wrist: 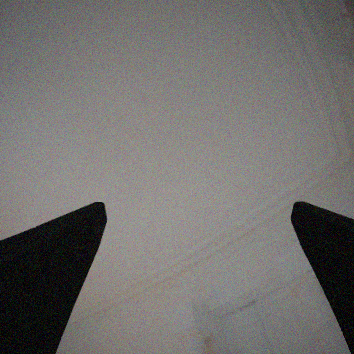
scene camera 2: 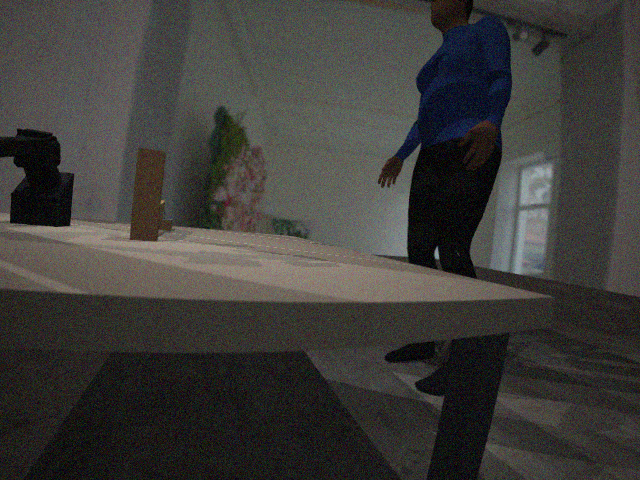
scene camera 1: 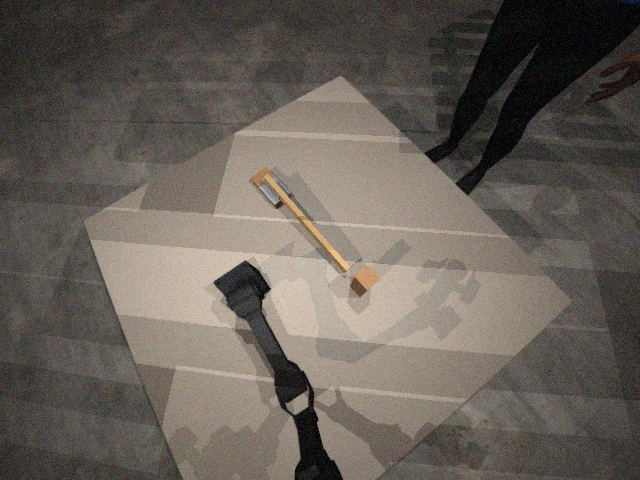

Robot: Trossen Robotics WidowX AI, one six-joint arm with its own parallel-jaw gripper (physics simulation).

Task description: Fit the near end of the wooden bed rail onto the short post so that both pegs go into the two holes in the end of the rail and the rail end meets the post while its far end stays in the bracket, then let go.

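Pixels of known places: gripper, fingertip midpoint: (wrist: 200, 212); arm's base, link origin: (scene camera 2: 45, 185) (scene camera 1: 245, 285).
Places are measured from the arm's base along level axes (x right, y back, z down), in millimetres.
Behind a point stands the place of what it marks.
Observation:
The wooden bed rail (scene camera 1: 315, 229) {x 10, y -287, z 25 mm} lies diagonally in scene camera 1, its far end between the grey cheeks of the bracket (scene camera 1: 268, 194) {x -232, y -268, z 65 mm}. Its near end is beside the short post (scene camera 1: 367, 279) {x 248, y -263, z -79 mm} (scene camera 2: 147, 194) {x 270, y -268, z 10 mm}, with a small gap seen between them from above. The post stands upright. In scene camera 2 it hides most of the rail. The pegs and holes are too small or hidden to make out. My gripper (wrist: 200, 212) {x 412, y 111, z -494 mm} is open and empty in the wrist view, pointing away from the table at a pale, blurred surface. It does not show in either scene view.
The black arm base (scene camera 1: 240, 284) {x 5, y 0, z -49 mm} (scene camera 2: 41, 200) {x 32, y -4, z 39 mm} stands on the pale table (scene camera 1: 170, 289) {x -214, y 219, z 101 mm} (scene camera 2: 361, 289) {x 685, y -484, z 101 mm}, left of the post. The arm (scene camera 1: 292, 384) {x 297, y 59, z -57 mm} runs to the bottom edge of scene camera 1. A person (scene camera 1: 509, 98) (scene camera 2: 460, 103) in blue and black stands beyond the table.

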